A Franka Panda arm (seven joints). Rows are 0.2 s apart.
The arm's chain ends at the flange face. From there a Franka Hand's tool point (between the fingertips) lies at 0.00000 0.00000 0.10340 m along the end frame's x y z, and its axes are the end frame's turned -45 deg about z.
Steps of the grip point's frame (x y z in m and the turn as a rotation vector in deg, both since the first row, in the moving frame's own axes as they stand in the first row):
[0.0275, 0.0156, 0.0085, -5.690, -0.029, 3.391]
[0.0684, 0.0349, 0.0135, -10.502, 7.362, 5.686]
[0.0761, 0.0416, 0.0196, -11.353, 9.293, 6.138]
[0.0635, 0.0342, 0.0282, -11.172, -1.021, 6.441]
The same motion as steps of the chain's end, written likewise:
[0.0235, -0.0159, 0.0090, -4.044, 4.003, 3.391]
[0.0507, -0.0288, 0.0161, -2.220, 12.632, 5.686]
[0.0574, -0.0284, 0.0230, -1.457, 14.599, 6.138]
[0.0571, -0.0369, 0.0302, -8.622, 7.178, 6.441]

